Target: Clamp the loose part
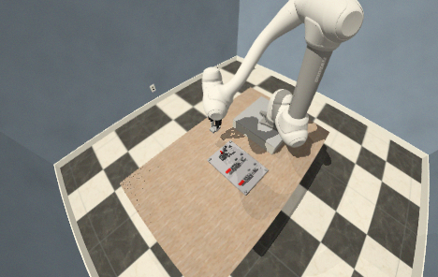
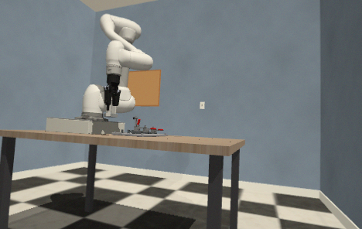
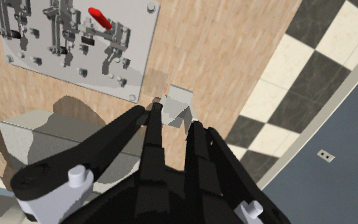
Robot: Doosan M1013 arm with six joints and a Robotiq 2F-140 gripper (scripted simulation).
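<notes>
Now: the grey fixture plate 100 mm ahead of my hand, 260 mm to the left of it and 140 mm below it. Also, from my hand: light grey part (30 mm below).
</notes>
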